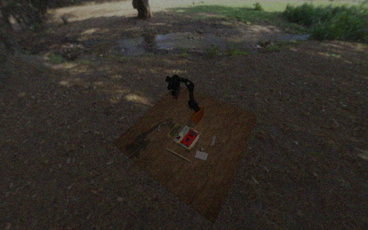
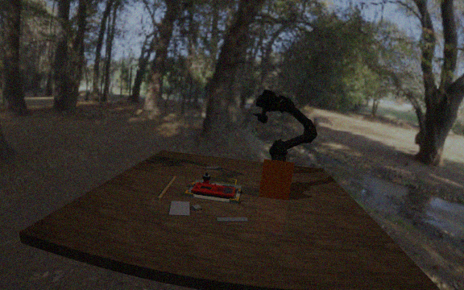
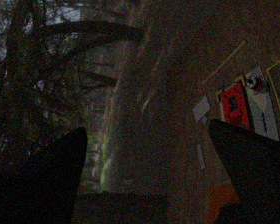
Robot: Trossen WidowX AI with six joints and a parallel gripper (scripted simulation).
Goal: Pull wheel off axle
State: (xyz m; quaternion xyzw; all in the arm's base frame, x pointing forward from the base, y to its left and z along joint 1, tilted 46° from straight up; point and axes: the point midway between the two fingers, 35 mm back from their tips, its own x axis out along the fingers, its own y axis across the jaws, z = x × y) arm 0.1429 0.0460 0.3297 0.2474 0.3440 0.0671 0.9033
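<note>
Now: the dark round wheel 390 mm below my gripper tip, 220 mm ahead of it and 110 mm to the left of it. From my gripper tip the other things lie so: wooden stick (420 mm below, 400 mm ahead, 220 mm to the left); then flat grey strip (470 mm to the left, 420 mm below, 80 mm ahead).
</note>
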